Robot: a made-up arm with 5 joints. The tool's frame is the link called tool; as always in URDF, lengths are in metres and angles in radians. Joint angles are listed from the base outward.
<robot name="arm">
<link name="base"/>
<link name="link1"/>
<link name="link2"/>
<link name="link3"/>
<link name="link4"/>
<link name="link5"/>
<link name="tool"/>
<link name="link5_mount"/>
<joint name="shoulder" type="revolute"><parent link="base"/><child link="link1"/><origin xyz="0.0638 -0.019 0.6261"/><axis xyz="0 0 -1"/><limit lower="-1.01" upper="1.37"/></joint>
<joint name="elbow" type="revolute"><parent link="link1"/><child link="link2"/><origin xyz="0.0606 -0.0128 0.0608"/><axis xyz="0 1 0"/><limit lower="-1.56" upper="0.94"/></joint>
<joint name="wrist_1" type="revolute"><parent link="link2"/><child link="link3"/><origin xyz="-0.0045 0.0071 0.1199"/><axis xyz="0 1 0"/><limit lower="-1.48" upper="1.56"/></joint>
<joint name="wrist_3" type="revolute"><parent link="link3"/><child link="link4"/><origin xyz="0.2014 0.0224 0.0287"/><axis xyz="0 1 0"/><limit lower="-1.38" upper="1.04"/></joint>
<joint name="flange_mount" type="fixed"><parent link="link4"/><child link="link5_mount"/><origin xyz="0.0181 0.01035 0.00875"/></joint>
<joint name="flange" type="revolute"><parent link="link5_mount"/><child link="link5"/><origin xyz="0.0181 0.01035 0.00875"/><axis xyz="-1 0 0"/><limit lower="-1.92" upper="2.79"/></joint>
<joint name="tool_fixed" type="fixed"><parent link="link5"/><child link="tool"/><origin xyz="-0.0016 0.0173 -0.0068" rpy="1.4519 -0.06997 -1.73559"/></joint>
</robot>
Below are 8 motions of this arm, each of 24 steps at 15 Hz.
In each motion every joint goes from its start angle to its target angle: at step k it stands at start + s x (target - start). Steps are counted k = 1, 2, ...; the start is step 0. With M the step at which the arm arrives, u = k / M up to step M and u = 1 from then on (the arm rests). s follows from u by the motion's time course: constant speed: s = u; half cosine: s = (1 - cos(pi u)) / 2; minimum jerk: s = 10 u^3 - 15 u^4 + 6 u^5.
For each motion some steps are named. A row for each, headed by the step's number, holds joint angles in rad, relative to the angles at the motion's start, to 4 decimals.
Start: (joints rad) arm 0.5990 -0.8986 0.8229 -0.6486 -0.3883
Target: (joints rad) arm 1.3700 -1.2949 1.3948 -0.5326 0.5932
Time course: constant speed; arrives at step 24
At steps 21, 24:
21: 0.6746 -0.3468 0.5004 0.1015 0.8588
24: 0.7710 -0.3963 0.5719 0.1160 0.9815

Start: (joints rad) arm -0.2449 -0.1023 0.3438 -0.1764 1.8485
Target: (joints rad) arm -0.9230 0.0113 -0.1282 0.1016 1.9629
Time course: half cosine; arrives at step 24
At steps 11, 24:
11: -0.2948 0.0494 -0.2052 0.1209 0.0497
24: -0.6781 0.1136 -0.4720 0.2780 0.1144

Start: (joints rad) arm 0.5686 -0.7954 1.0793 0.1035 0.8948
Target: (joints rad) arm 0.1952 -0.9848 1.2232 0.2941 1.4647
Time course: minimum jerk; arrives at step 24
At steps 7, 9, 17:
7: -0.0568 -0.0288 0.0219 0.0290 0.0868
9: -0.1028 -0.0521 0.0396 0.0525 0.1568
17: -0.3166 -0.1606 0.1220 0.1616 0.4831

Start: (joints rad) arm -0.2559 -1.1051 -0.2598 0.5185 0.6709
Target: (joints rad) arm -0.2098 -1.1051 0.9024 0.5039 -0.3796
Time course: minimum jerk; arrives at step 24
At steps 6, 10, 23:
6: 0.0048 0.0000 0.1203 -0.0015 -0.1087
10: 0.0160 0.0000 0.4028 -0.0051 -0.3641
23: 0.0461 0.0000 1.1614 -0.0146 -1.0498

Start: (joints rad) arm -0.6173 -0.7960 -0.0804 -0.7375 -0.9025
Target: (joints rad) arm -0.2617 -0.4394 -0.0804 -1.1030 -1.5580
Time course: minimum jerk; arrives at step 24
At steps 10, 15, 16, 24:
10: 0.1233 0.1236 0.0000 -0.1267 -0.2272
15: 0.2577 0.2585 0.0000 -0.2649 -0.4751
16: 0.2810 0.2818 0.0000 -0.2888 -0.5179
24: 0.3556 0.3566 0.0000 -0.3655 -0.6555

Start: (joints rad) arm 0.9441 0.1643 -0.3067 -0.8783 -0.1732
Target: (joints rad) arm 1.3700 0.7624 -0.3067 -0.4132 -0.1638
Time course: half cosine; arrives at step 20
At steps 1, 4, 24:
1: 0.0026 0.0037 0.0000 0.0029 0.0001
4: 0.0407 0.0571 0.0000 0.0444 0.0009
24: 0.4259 0.5981 0.0000 0.4651 0.0094

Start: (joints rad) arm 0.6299 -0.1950 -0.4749 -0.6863 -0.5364
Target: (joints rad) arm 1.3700 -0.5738 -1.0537 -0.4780 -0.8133
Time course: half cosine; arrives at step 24
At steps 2, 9, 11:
2: 0.0126 -0.0065 -0.0099 0.0035 -0.0047
9: 0.2284 -0.1169 -0.1787 0.0643 -0.0855
11: 0.3217 -0.1647 -0.2516 0.0906 -0.1204

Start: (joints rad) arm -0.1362 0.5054 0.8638 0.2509 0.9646
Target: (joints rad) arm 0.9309 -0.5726 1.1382 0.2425 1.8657
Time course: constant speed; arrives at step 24
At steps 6, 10, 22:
6: 0.2668 -0.2695 0.0686 -0.0021 0.2253
10: 0.4446 -0.4492 0.1143 -0.0035 0.3755
22: 0.9782 -0.9882 0.2515 -0.0077 0.8260

